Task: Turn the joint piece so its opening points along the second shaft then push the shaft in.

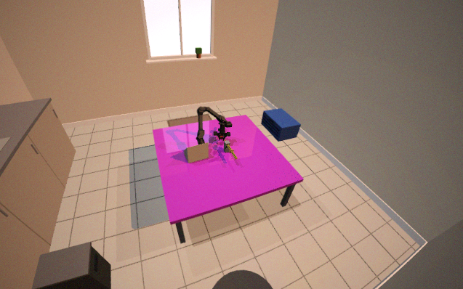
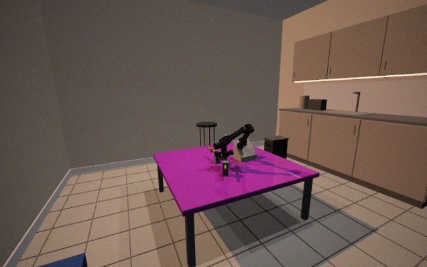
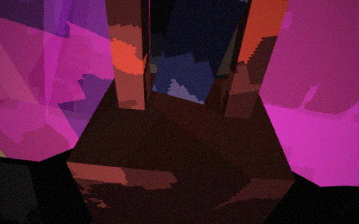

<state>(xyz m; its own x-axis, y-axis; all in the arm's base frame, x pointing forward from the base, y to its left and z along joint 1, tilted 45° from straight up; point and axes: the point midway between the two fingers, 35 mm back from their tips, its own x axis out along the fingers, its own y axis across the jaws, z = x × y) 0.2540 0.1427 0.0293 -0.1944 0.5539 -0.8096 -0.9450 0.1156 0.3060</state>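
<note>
My gripper tip is 40 mm below the orange joint piece, 30 mm to the right of it and 10 mm short of it.
</note>
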